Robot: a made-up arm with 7 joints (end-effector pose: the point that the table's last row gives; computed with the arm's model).
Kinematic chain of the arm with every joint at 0, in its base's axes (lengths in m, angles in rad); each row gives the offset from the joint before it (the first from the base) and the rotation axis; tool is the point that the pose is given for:
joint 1: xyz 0 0 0.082 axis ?
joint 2: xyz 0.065 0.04 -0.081 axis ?
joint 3: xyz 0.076 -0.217 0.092 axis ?
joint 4: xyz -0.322 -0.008 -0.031 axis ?
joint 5: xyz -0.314 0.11 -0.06 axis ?
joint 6: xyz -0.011 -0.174 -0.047 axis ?
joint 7: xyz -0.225 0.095 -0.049 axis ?
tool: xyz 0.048 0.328 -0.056
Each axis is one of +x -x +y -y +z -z.
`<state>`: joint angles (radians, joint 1 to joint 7).
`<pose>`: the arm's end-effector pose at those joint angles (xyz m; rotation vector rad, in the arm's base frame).
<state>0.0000 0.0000 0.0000 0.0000 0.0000 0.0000 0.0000</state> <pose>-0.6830 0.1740 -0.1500 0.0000 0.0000 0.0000</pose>
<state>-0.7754 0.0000 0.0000 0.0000 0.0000 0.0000 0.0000</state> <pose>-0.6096 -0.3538 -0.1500 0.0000 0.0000 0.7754</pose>
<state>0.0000 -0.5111 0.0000 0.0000 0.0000 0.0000 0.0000</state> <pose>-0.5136 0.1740 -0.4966 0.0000 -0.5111 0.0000</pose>
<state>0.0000 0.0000 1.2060 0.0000 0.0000 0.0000 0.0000</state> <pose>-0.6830 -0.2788 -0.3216 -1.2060 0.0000 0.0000</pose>
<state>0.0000 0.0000 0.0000 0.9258 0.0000 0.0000 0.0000</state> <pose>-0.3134 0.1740 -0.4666 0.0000 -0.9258 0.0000</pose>
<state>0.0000 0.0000 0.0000 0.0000 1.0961 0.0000 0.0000</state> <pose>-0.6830 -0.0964 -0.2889 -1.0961 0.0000 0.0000</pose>
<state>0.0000 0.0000 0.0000 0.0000 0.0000 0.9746 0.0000</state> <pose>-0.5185 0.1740 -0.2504 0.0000 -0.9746 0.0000</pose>
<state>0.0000 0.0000 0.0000 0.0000 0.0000 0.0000 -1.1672</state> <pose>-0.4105 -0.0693 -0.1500 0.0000 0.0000 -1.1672</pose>
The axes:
joint 1: -z
joint 2: +y
joint 3: -x
joint 4: -y
joint 5: -x
joint 6: -y
joint 7: +z

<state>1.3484 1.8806 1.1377 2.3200 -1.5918 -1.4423 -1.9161</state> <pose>-0.2409 0.1334 -0.1868 0.3339 0.9863 -0.4302</pose>
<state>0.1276 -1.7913 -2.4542 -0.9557 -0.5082 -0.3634 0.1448</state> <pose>0.1180 -0.7511 -0.5516 0.2843 0.3616 2.6558</pose>
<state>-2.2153 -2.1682 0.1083 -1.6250 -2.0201 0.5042 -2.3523</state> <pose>-0.2464 -0.0702 -0.6261 -0.8085 2.0928 -0.1045</pose>
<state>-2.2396 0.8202 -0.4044 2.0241 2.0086 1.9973 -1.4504</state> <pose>-0.0697 -0.1277 0.0346 2.0535 -2.1188 0.8696</pose>
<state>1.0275 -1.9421 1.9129 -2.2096 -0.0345 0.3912 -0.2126</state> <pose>0.3399 -0.3600 -0.0578 0.6842 -0.4534 -3.0186</pose>
